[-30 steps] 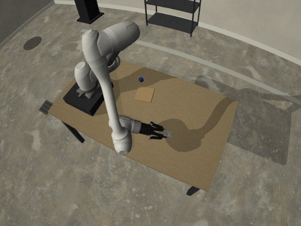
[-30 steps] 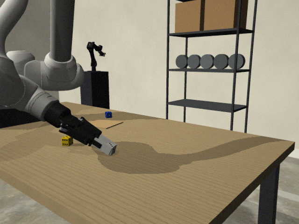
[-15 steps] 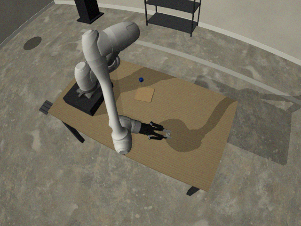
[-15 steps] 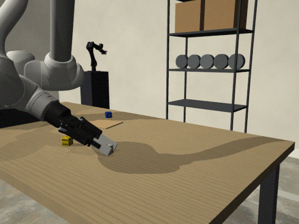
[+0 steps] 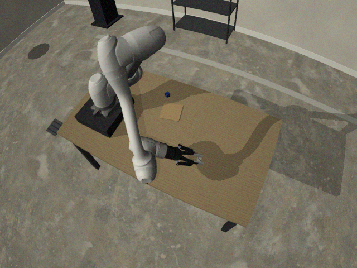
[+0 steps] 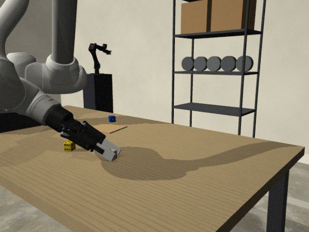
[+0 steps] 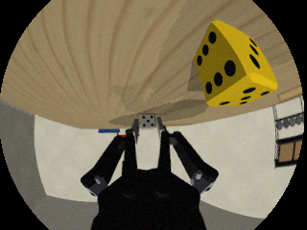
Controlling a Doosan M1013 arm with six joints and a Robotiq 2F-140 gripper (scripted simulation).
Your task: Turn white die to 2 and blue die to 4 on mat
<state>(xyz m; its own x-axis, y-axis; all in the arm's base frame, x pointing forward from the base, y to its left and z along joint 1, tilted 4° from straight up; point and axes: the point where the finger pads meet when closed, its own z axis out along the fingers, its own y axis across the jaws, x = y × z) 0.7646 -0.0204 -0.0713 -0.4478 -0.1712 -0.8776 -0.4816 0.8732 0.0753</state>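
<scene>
Now: the white die 10 mm ahead of my hand and 20 mm below it. Also, from my hand: blue die 440 mm behind, 350 mm to the left, 20 mm below; mat 340 mm behind, 240 mm to the left, 30 mm below; yellow die 170 mm behind, 40 mm to the right, 20 mm below.
</scene>
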